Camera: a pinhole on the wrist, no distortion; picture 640 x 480 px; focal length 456.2 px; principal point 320.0 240.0 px. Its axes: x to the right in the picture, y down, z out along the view. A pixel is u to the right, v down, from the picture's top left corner.
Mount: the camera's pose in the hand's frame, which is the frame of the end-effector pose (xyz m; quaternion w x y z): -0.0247 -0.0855 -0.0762 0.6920 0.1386 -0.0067 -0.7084
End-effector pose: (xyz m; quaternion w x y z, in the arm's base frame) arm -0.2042 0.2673 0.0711 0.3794 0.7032 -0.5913 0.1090
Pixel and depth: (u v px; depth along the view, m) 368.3 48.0 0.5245
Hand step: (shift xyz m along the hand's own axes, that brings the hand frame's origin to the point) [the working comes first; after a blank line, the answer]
In the camera's frame: 0.0555 -0.2207 0.5245

-0.3488 -0.2264 0.3733
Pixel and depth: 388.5 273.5 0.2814
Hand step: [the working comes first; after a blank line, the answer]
In the camera's frame: 0.0423 0.0207 0.2814

-0.0625 -0.1792 0.1906
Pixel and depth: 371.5 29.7 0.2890
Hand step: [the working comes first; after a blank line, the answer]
In the camera's frame: 0.0326 -0.1332 0.2890

-0.2146 -0.1646 0.1687
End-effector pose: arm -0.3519 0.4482 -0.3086 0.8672 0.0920 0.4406 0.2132
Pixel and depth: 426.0 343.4 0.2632
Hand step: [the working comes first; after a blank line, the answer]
In the camera's frame: 0.0612 0.0597 0.2632

-0.0207 -0.1961 0.1774
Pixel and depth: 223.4 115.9 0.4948
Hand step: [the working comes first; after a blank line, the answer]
In the camera's frame: -0.1048 -0.1346 0.4948

-0.2578 -0.0671 0.3920
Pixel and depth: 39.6 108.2 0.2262
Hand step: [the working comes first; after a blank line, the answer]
In the camera's frame: -0.1390 -0.0654 0.2262

-0.1346 0.0126 0.1541
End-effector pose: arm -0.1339 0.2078 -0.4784 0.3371 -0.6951 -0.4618 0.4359
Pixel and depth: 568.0 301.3 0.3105
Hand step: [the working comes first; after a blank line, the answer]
In the camera's frame: 0.1688 0.0417 0.3105

-0.0484 -0.3097 0.1992
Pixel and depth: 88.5 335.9 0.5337
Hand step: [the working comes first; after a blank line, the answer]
In the camera's frame: -0.2708 0.1122 0.5337

-0.0236 0.0785 0.5102
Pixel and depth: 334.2 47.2 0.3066
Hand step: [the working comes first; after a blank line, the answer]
In the camera's frame: 0.0095 -0.1296 0.3066

-0.2146 -0.1453 0.1907
